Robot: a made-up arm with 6 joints. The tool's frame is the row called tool. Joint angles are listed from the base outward. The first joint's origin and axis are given. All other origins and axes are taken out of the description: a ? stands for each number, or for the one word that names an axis. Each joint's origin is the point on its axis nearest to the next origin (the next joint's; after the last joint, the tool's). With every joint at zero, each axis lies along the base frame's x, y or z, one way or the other. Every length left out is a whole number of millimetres.
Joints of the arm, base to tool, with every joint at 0 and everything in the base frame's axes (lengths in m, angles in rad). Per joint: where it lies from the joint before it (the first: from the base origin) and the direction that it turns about. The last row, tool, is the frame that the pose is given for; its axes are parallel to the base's.
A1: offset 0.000 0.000 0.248 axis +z
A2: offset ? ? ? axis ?
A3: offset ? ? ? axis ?
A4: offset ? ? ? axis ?
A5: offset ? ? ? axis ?
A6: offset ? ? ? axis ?
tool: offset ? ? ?
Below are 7 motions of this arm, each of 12 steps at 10 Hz.
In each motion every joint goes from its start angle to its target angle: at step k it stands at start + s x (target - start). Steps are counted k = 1, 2, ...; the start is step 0. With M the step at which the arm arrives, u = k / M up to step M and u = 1 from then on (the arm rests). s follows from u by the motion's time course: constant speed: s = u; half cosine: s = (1 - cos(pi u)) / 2; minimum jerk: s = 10 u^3 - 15 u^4 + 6 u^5.
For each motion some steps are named. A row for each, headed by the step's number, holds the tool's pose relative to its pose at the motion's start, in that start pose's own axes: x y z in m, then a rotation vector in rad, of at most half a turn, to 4 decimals.
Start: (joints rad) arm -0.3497 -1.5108 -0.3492 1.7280 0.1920 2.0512
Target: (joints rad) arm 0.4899 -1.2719 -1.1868 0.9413 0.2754 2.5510
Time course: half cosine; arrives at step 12
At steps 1, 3, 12:
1: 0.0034 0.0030 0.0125 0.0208 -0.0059 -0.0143
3: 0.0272 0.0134 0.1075 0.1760 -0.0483 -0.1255
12: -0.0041 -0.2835 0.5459 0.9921 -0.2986 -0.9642

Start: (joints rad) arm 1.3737 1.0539 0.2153 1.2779 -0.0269 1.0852
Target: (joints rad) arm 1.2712 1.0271 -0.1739 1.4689 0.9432 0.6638
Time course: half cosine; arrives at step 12
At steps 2, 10, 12:
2: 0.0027 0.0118 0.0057 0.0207 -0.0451 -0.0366
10: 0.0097 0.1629 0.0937 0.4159 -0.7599 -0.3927
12: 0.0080 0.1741 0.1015 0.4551 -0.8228 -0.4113

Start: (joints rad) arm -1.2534 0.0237 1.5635 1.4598 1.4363 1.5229
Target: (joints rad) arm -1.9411 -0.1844 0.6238 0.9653 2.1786 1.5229
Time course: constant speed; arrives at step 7
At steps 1, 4, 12:
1: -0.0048 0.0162 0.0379 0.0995 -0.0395 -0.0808
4: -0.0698 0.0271 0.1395 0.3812 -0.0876 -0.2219
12: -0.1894 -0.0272 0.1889 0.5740 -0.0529 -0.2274

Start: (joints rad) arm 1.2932 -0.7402 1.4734 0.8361 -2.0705 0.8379
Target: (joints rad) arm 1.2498 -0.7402 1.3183 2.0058 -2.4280 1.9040
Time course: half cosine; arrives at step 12
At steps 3, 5, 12:
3: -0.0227 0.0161 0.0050 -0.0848 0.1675 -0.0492
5: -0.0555 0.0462 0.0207 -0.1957 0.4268 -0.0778
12: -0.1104 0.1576 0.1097 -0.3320 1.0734 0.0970

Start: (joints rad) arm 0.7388 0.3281 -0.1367 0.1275 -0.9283 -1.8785
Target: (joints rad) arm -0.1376 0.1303 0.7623 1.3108 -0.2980 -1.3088
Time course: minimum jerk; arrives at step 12
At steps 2, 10, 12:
2: -0.0236 0.0116 0.0201 -0.0110 -0.0246 0.0669
10: -0.7128 -0.2192 0.3224 -0.3927 -1.7534 0.7146
12: -0.7329 -0.2383 0.3150 -0.4120 -1.8376 0.6733

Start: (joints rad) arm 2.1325 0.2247 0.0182 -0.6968 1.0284 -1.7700
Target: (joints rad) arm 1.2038 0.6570 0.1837 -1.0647 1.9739 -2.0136
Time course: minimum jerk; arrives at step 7
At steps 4, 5, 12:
4: 0.0524 0.1641 0.3532 -0.2701 -0.2613 0.9788
5: 0.0248 0.2557 0.4700 -0.4428 -0.2841 1.3208
12: -0.0079 0.3203 0.5394 -0.5809 -0.2807 1.5323

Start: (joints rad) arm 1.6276 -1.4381 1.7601 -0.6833 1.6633 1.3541
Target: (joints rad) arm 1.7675 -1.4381 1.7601 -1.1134 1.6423 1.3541
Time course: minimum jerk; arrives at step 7
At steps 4, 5, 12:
4: 0.0177 -0.0253 -0.0637 -0.0831 0.2433 -0.1063
5: 0.0245 -0.0340 -0.0832 -0.1075 0.3287 -0.1480
12: 0.0292 -0.0395 -0.0950 -0.1219 0.3839 -0.1761

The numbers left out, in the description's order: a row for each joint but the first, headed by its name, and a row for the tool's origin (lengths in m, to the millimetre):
A2: xyz 0.000 0.000 0.000, axis +y
A3: xyz 0.000 0.000 0.553, axis -y
A4: xyz 0.532 0.000 0.000, axis -x
A5: xyz 0.000 -0.165 0.000, axis -y
A6: xyz 0.000 0.000 0.000, axis -x
tool: xyz 0.000 0.000 0.000

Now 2 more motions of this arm.
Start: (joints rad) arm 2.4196 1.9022 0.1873 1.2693 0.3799 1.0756
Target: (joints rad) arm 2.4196 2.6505 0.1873 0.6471 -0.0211 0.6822
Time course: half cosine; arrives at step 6
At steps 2, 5, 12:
2: 0.0853 0.1508 0.0621 0.3013 -0.0104 0.2044
5: 0.1538 0.5642 0.3336 1.0125 0.0997 0.9061
12: 0.1465 0.6011 0.3657 1.0701 0.1238 0.9846

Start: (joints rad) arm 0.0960 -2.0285 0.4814 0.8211 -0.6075 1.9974
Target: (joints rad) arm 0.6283 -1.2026 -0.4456 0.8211 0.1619 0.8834
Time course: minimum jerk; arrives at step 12
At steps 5, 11, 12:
5: 0.2939 0.1772 0.3199 0.3460 -0.4378 0.1345
11: 0.2078 0.4516 0.9874 1.2164 -1.2558 0.7430
12: 0.2044 0.4525 0.9913 1.2234 -1.2617 0.7503

